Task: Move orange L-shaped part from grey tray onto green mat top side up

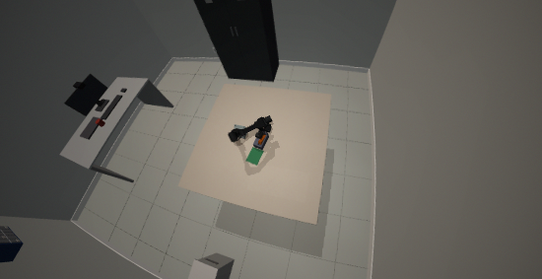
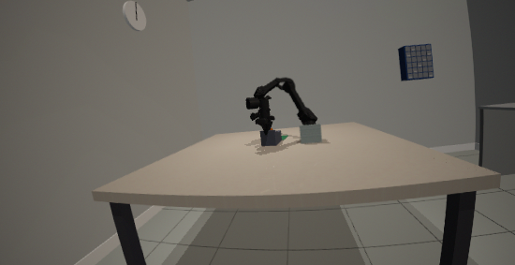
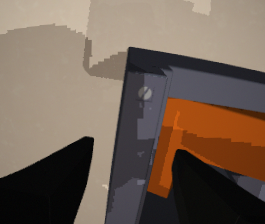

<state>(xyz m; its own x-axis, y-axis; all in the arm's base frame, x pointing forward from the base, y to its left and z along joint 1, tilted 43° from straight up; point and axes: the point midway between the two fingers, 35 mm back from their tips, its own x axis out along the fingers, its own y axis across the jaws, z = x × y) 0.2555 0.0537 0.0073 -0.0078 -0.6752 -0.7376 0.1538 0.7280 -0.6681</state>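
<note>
Right now the orange L-shaped part is 10 mm behind my gripper tip, 40 mm to the right of it and 20 mm below it. Round my gripper tip: green mat: 40 mm behind, 220 mm to the right, 80 mm below.
</note>
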